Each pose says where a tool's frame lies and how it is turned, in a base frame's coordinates. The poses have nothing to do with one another.
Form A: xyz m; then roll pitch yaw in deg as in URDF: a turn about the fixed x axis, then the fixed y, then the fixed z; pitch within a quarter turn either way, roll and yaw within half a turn.
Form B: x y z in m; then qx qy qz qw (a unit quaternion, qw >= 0). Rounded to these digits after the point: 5 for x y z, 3 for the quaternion.
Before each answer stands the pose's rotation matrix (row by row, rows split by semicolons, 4 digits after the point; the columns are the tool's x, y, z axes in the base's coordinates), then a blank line. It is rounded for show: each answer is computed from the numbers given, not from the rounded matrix.
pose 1, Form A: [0.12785 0.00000 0.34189 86.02 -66.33 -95.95]
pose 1, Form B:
-0.0416 0.1637 -0.9856; -0.3993 0.9015 0.1666; 0.9159 0.4005 0.0279

[0.12785 0.00000 0.34189 0.085 -0.692 -0.205 0.687]
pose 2, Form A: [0.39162 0.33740 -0.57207 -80.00 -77.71 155.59]
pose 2, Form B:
-0.1938 -0.9480 -0.2525; 0.0880 0.2395 -0.9669; 0.9771 -0.2096 0.0370

[0.39162 0.33740 -0.57207 0.364 -0.591 0.498 0.520]
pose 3, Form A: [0.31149 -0.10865 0.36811 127.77 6.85 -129.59]
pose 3, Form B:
-0.6327 -0.5321 -0.5626; -0.7651 0.3177 0.5601; -0.1193 0.7848 -0.6081

[0.31149 -0.10865 0.36811 0.405 -0.800 -0.420 0.139]
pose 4, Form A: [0.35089 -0.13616 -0.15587 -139.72 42.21 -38.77]
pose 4, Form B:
0.5775 -0.8164 0.0052; -0.4638 -0.3228 0.8250; -0.6718 -0.4789 -0.5651

[0.35089 -0.13616 -0.15587 -0.785 0.408 0.212 0.415]
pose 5, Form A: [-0.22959 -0.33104 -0.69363 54.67 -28.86 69.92]
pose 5, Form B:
0.3007 -0.6783 0.6704; 0.8226 -0.1713 -0.5423; 0.4827 0.7145 0.5065

[-0.22959 -0.33104 -0.69363 0.491 0.073 0.587 0.640]
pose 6, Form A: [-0.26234 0.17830 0.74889 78.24 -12.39 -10.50]
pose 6, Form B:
0.9604 -0.1694 -0.2214; -0.1780 0.2387 -0.9546; 0.2146 0.9562 0.1991

[-0.26234 0.17830 0.74889 0.617 -0.141 -0.003 0.774]
